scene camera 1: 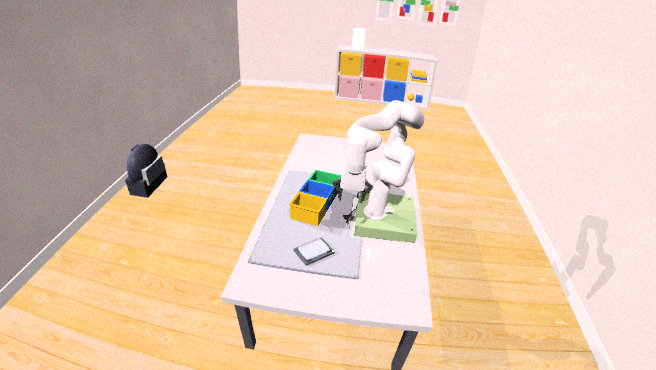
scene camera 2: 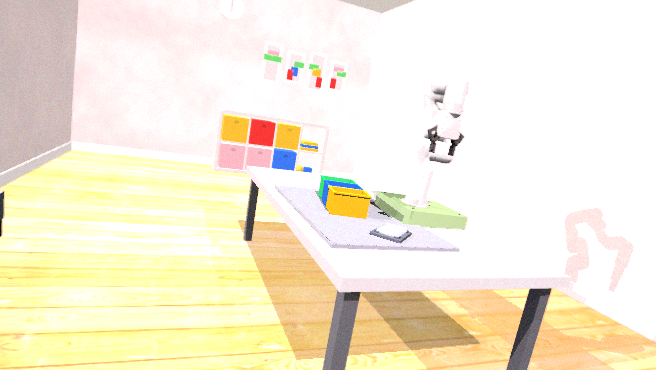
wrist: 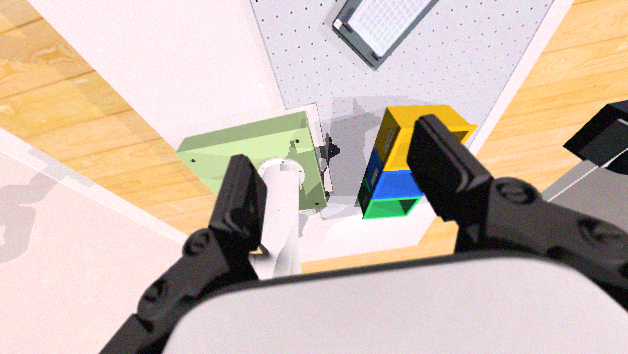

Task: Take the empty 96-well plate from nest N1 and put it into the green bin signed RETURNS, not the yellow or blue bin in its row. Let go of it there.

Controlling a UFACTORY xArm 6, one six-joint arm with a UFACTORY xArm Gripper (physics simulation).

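Pixels of known places: gripper, fingertip midpoint: [scene camera 1: 350, 200] [scene camera 2: 441, 154] [wrist: 330, 156]; arm's base, origin of the base link: [scene camera 1: 375, 212] [scene camera 2: 414, 203] [wrist: 281, 174].
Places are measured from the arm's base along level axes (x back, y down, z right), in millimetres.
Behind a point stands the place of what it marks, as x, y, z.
The pale 96-well plate [scene camera 1: 313, 248] {-327, 37, -249} [scene camera 2: 391, 230] {-351, 35, -275} [wrist: 387, 22] {-309, 36, -228} lies in a dark nest [scene camera 1: 320, 258] {-293, 52, -300} [wrist: 359, 50] {-260, 49, -199} on the grey perforated mat; the nest's label and the wells' contents cannot be read. My gripper [scene camera 1: 351, 197] {-175, -271, -266} [scene camera 2: 442, 156] {-175, -271, -266} [wrist: 330, 156] {-175, -271, -266} is open and empty, high above the table and well away from the plate, near the arm's base in scene camera 2. The green bin [scene camera 1: 327, 175] {-256, -23, 325} [scene camera 2: 322, 187] {-358, 6, 271} [wrist: 392, 206] {-291, 0, 337} stands at the far end of the bin row, beside the blue bin [scene camera 1: 318, 188] {-309, -6, 205} [wrist: 397, 185] {-310, 1, 205}. Its sign is not readable.
The yellow bin [scene camera 1: 307, 214] {-364, 0, -33} [scene camera 2: 348, 204] {-391, 8, -24} [wrist: 400, 120] {-317, -1, -50} is the row's end nearest the plate. The arm stands on a light green block [scene camera 1: 385, 232] {39, 23, -136} [scene camera 2: 440, 217] {46, 23, -137} beside the mat [scene camera 1: 275, 250] {-513, 60, -249} [scene camera 2: 340, 232] {-540, 61, -222} [wrist: 310, 65] {-165, 61, -205}. A dark backpack [scene camera 1: 142, 167] is on the floor.
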